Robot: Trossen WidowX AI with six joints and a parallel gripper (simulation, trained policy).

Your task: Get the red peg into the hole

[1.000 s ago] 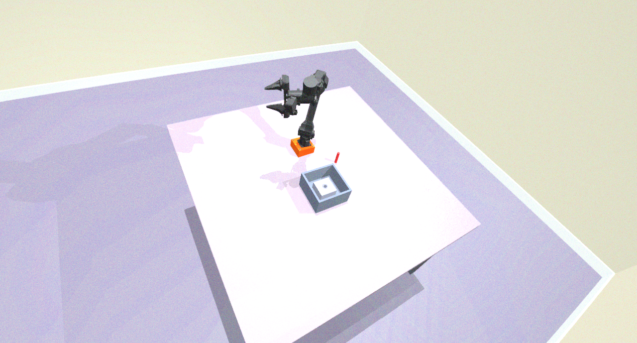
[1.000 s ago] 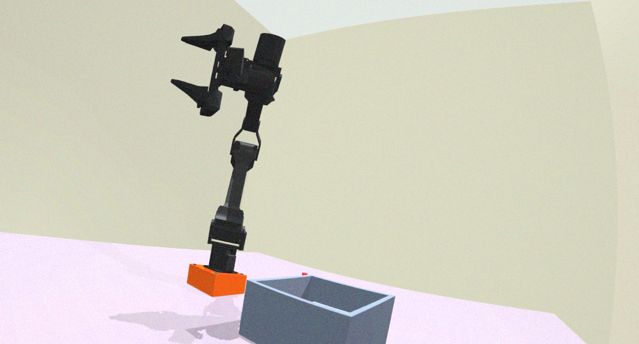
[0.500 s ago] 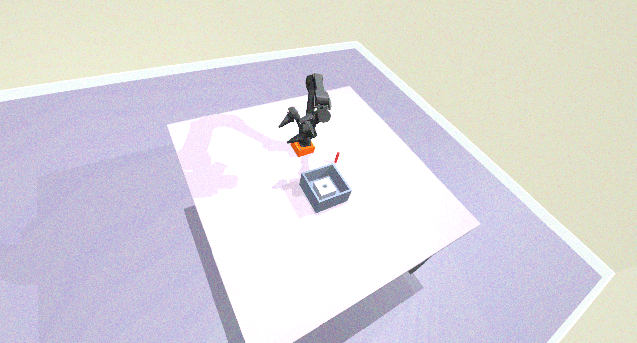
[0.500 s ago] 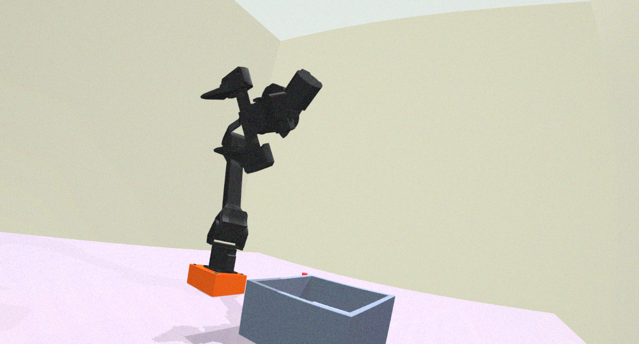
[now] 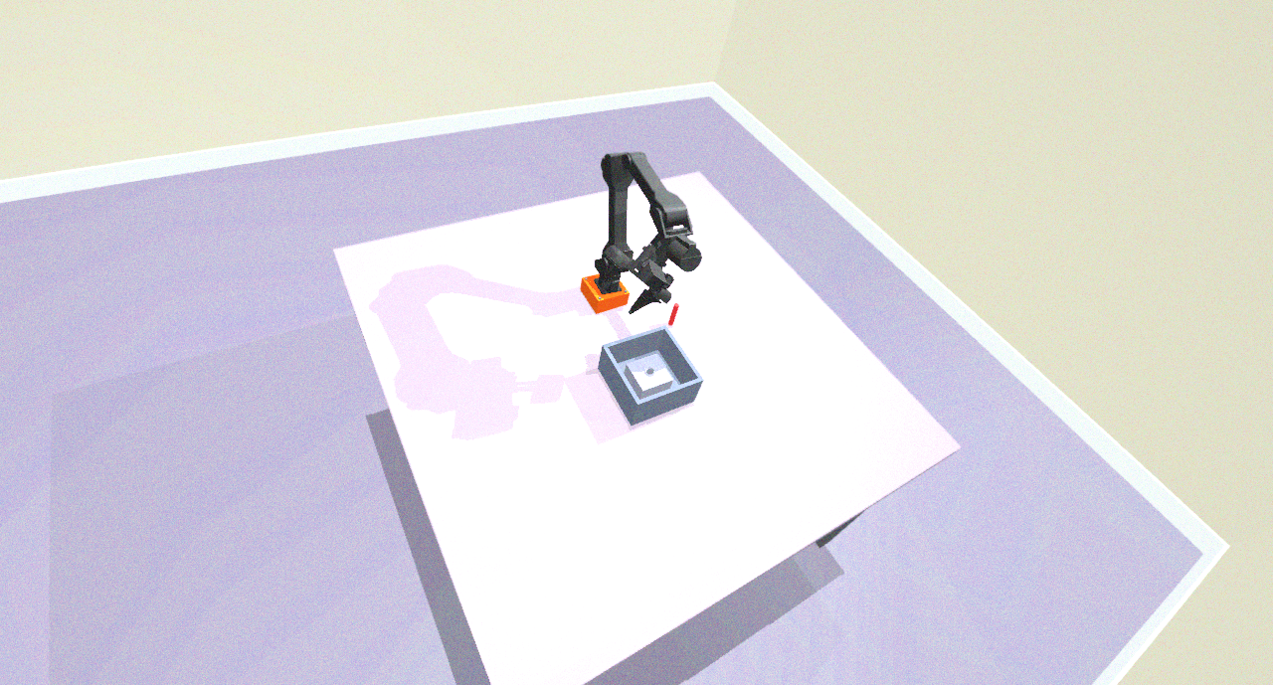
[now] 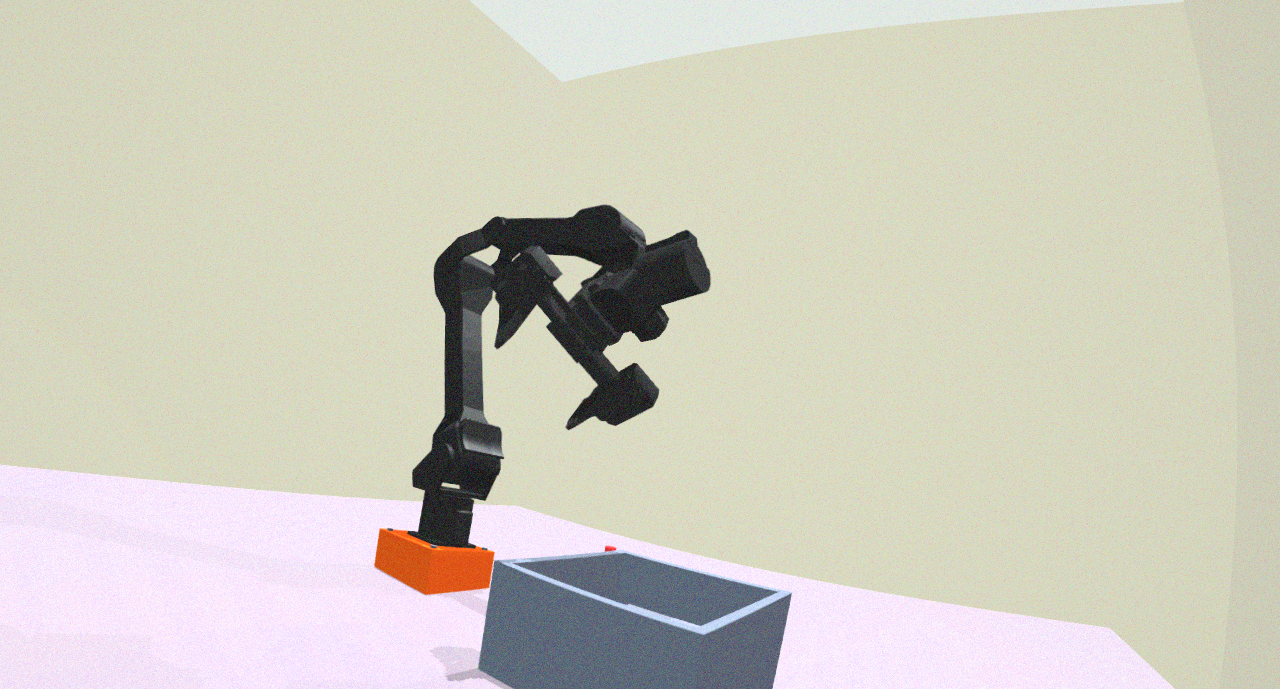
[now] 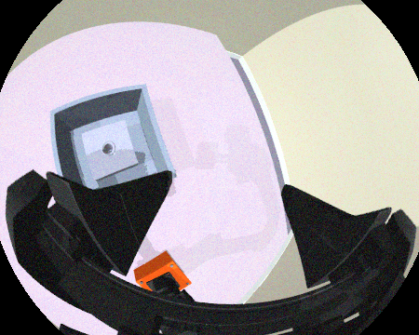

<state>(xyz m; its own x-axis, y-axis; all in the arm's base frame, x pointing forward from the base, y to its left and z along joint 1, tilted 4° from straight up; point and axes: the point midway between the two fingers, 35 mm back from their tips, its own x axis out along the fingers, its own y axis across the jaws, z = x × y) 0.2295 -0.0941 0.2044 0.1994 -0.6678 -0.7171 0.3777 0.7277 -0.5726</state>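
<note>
The red peg is 7 cm behind my gripper tip, 25 cm to the left of it and 20 cm below it. Round my gripper tip: grey box (9 cm ahead, 8 cm to the left, 22 cm below); then pale plate (9 cm ahead, 8 cm to the left, 20 cm below).
</note>
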